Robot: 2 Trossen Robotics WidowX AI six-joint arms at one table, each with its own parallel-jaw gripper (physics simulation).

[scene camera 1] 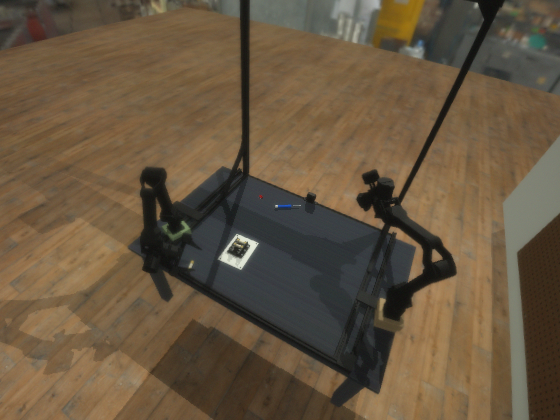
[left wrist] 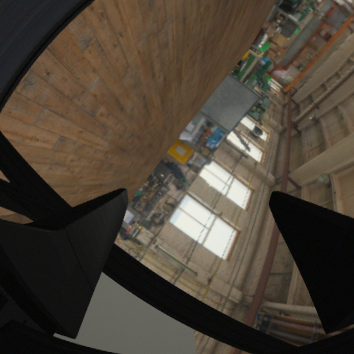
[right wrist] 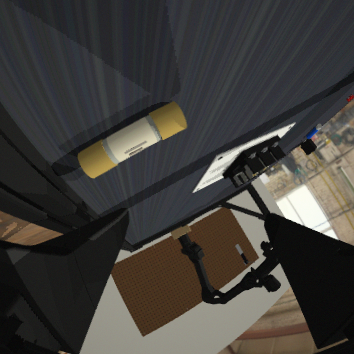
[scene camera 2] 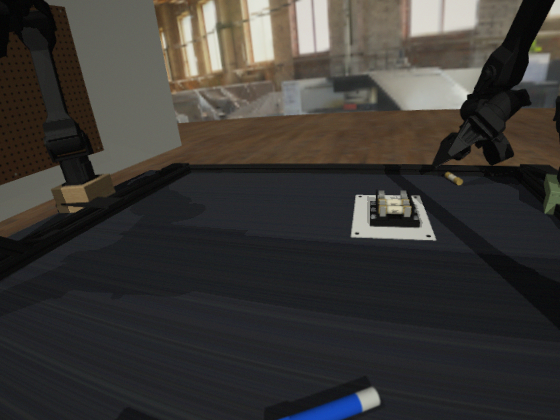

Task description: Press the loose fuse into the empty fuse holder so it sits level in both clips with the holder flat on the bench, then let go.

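Pixels of known places: left gripper, fingertip midpoint: point(scene camera 1: 373, 182) point(left wrist: 200, 197); right gripper, fingertip midpoint: point(scene camera 1: 198, 259) point(right wrist: 198, 218) point(scene camera 2: 440, 161); left arm's base, origin of the base link: point(scene camera 1: 391, 311) point(right wrist: 181, 234) point(scene camera 2: 80, 181); right arm's base, origin of the base link: point(scene camera 1: 175, 227).
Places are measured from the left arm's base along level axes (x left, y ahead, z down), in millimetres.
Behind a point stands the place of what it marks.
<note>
The loose fuse point(scene camera 1: 191, 264) @(x 34, y 870, z 50 mm) point(scene camera 2: 453, 178) @(x 32, y 869, z 53 mm) point(right wrist: 132, 140) @(x 40, y 877, z 51 mm), white with gold end caps, lies on the bench near its edge. The black fuse holder point(scene camera 1: 239, 247) point(scene camera 2: 395, 220) @(x -162, y 703, z 51 mm) point(right wrist: 255, 162) @(x -103, y 739, z 40 mm) sits on a white plate point(scene camera 1: 244, 262) @(x -63, y 654, z 61 mm) point(scene camera 2: 361, 230) @(x -174, y 648, z 61 mm) point(right wrist: 210, 175) @(x -48, y 706, z 61 mm); in scene camera 2 white fuses lie across its front clips, and the rear clips rise behind them, seemingly empty. My right gripper point(right wrist: 198, 218) @(x 23, y 834, z 11 mm) is open and empty, above the bench near the loose fuse; its fingertips look dark and partly merged in scene camera 2. My left gripper point(left wrist: 200, 197) @(x -407, y 190, z -297 mm) is open and empty, raised far from the holder.
A blue screwdriver point(scene camera 1: 284, 206) @(x -472, y 580, z 53 mm) point(scene camera 2: 330, 407) @(x -471, y 594, z 49 mm) lies across the bench from the loose fuse. A small black block point(scene camera 1: 311, 197) @(x -564, y 452, z 21 mm) and a small red piece point(scene camera 1: 260, 197) @(x -501, y 730, z 61 mm) are near the same far edge. Black frame posts point(scene camera 1: 245, 100) @(x -638, y 871, z -427 mm) rise at the bench's sides.
</note>
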